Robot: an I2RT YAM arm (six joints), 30 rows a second.
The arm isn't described. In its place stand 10 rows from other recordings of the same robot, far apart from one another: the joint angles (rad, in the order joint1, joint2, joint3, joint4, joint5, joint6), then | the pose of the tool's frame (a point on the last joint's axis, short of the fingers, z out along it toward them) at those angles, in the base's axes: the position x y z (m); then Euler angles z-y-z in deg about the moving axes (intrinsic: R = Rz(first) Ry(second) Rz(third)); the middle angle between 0 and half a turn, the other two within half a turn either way.
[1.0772 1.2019 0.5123 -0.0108 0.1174 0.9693] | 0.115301 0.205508 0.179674 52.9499 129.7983 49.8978
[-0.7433 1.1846 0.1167 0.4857 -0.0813 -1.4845] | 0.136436 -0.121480 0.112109 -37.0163 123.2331 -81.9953
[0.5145 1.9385 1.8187 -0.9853 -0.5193 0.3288] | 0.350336 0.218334 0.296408 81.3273 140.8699 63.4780
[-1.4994 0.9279 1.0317 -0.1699 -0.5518 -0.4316] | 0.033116 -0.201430 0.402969 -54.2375 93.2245 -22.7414
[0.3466 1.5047 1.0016 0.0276 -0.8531 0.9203] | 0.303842 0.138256 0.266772 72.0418 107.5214 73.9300
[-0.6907 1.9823 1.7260 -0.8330 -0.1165 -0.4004] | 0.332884 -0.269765 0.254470 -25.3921 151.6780 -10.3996
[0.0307 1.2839 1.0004 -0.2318 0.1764 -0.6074] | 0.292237 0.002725 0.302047 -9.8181 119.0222 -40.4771
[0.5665 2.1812 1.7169 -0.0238 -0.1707 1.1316] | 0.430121 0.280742 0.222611 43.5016 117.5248 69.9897
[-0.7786 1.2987 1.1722 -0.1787 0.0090 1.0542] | 0.216330 -0.213858 0.363467 -45.1511 107.4859 60.2388
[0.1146 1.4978 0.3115 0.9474 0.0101 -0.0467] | 0.253118 0.028773 0.146258 5.9705 103.6872 -2.8167
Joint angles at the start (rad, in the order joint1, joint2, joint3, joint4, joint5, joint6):
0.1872 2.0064 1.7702 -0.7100 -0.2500 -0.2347
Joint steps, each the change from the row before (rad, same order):
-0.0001 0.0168 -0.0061 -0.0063 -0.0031 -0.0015
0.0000 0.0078 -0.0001 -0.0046 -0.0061 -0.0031
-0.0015 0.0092 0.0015 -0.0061 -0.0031 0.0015
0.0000 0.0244 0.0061 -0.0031 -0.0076 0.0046
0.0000 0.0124 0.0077 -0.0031 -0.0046 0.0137
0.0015 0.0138 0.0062 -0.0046 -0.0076 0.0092
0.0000 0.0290 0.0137 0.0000 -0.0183 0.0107
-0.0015 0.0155 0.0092 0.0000 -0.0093 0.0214
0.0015 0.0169 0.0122 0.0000 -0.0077 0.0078
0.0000 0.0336 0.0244 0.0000 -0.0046 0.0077
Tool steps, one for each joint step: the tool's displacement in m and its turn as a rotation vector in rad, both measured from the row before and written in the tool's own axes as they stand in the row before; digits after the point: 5 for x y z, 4 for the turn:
0.00480 -0.00095 0.00823 -0.0096 0.0268 0.0058
0.00160 -0.00027 0.00329 -0.0088 0.0103 0.0001
0.00170 -0.00112 0.00339 -0.0053 0.0121 0.0063
0.00223 -0.00167 0.00902 -0.0122 0.0183 0.0102
0.00008 -0.00086 0.00367 -0.0062 0.0063 0.0158
0.00068 -0.00021 0.00474 -0.0107 0.0100 0.0113
0.00054 -0.00202 0.00946 -0.0209 0.0106 0.0151
-0.00005 -0.00183 0.00448 -0.0095 0.0039 0.0245
-0.00081 -0.00071 0.00488 -0.0091 0.0033 0.0080
-0.00121 -0.00315 0.00933 -0.0060 0.0079 0.0106

